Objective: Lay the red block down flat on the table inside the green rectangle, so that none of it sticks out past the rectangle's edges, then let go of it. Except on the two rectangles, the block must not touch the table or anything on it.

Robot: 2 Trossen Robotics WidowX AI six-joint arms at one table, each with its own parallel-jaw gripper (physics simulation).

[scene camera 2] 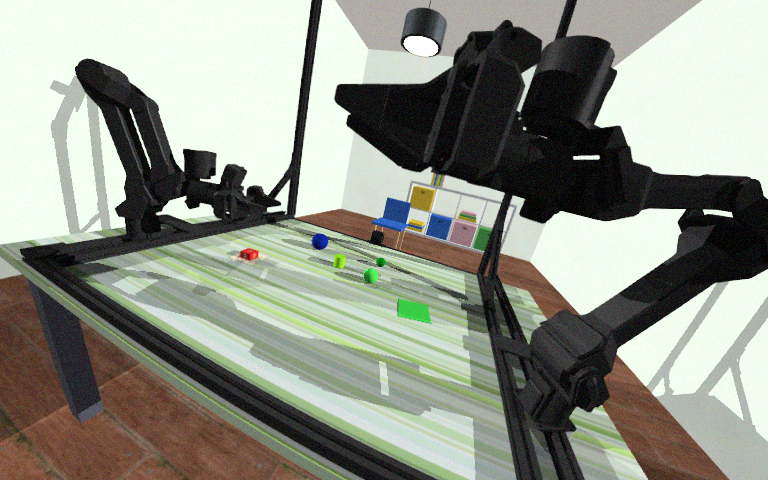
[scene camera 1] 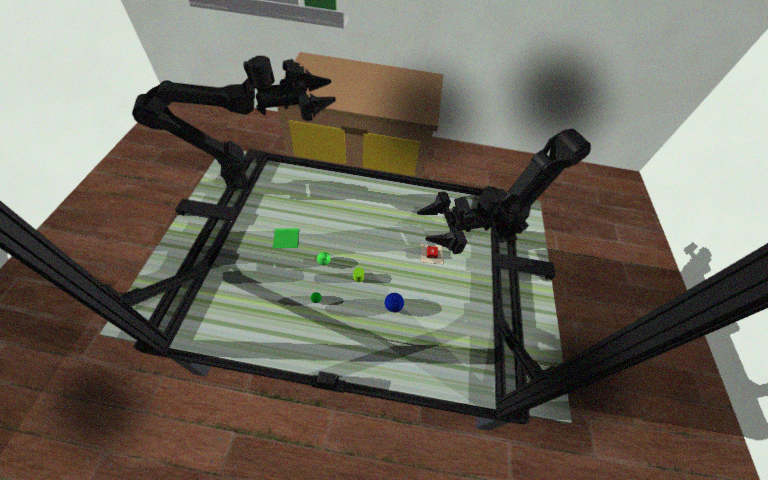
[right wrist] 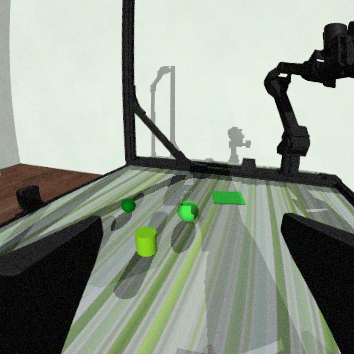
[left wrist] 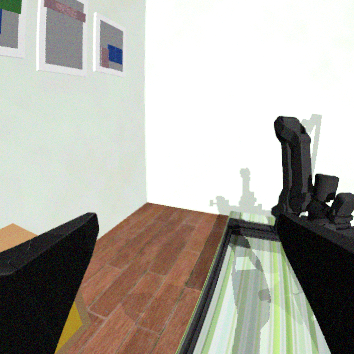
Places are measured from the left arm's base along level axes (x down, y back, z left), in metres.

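Pixels of known places: left gripper, fingertip midpoint: (scene camera 2: 342, 109) (scene camera 1: 333, 89) (left wrist: 189, 222); right gripper, fingertip midpoint: (scene camera 2: 274, 206) (scene camera 1: 421, 225) (right wrist: 194, 224); left arm's base, link origin: (scene camera 2: 542, 409) (scene camera 1: 236, 182) (right wrist: 287, 172); right arm's base, link origin: (scene camera 2: 143, 236) (scene camera 1: 504, 233).
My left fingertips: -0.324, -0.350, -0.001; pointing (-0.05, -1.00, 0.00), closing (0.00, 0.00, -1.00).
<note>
Ahead of a thing's pixels: the offset from my left fingertips to its top centre, as dx, dy, dz. "pt": to the spot under its first point.
The small red block {+0.324, -0.243, -0.392} (scene camera 1: 432, 251) (scene camera 2: 249, 254) lies on the pale pinkish rectangle {pt +0.342, -0.213, -0.412} (scene camera 1: 424, 260) (scene camera 2: 258, 259), at the right of the table in scene camera 1. The green rectangle {pt +0.342, +0.201, -0.253} (scene camera 1: 286, 238) (scene camera 2: 414, 311) (right wrist: 229, 197) lies bare at the left of the table in scene camera 1. My right gripper (scene camera 1: 434, 222) (right wrist: 194, 224) is open and empty, above the table close to the red block in scene camera 1. My left gripper (scene camera 1: 333, 91) (left wrist: 189, 222) is open and empty, high up beyond the table's back edge in scene camera 1. The block does not show in either wrist view.
A bright green ball {+0.303, +0.095, -0.361} (scene camera 1: 323, 258) (scene camera 2: 370, 276) (right wrist: 188, 211), a yellow-green cylinder {+0.310, +0.002, -0.433} (scene camera 1: 358, 274) (scene camera 2: 339, 260) (right wrist: 146, 242), a dark green ball {+0.313, +0.132, -0.483} (scene camera 1: 316, 297) (scene camera 2: 380, 262) (right wrist: 128, 205) and a blue ball {+0.288, -0.079, -0.545} (scene camera 1: 394, 302) (scene camera 2: 320, 241) stand apart between the rectangles and the near edge in scene camera 1. A black frame (scene camera 1: 396, 397) edges the table.
</note>
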